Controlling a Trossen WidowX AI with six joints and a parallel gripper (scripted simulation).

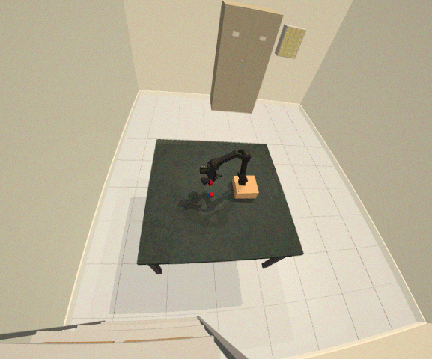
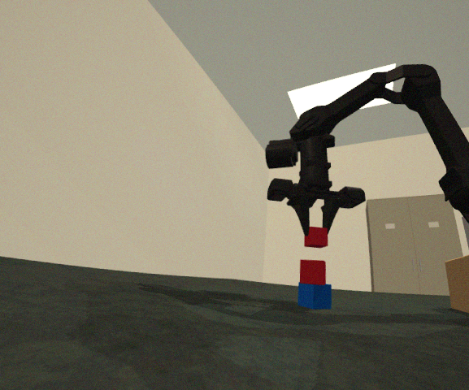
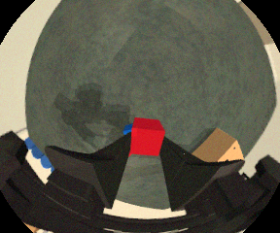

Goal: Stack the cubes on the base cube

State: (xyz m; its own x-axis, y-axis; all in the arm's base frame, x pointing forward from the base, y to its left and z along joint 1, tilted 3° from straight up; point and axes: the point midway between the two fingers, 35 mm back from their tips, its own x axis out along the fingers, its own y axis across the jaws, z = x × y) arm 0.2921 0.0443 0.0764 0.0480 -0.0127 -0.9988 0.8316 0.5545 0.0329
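The red cube lies 8 cm to the left of my gripper tip, 7 cm below it and 1 cm behind it. Round my gripper tip: blue cube: 10 cm below, 6 cm to the left, 1 cm behind.
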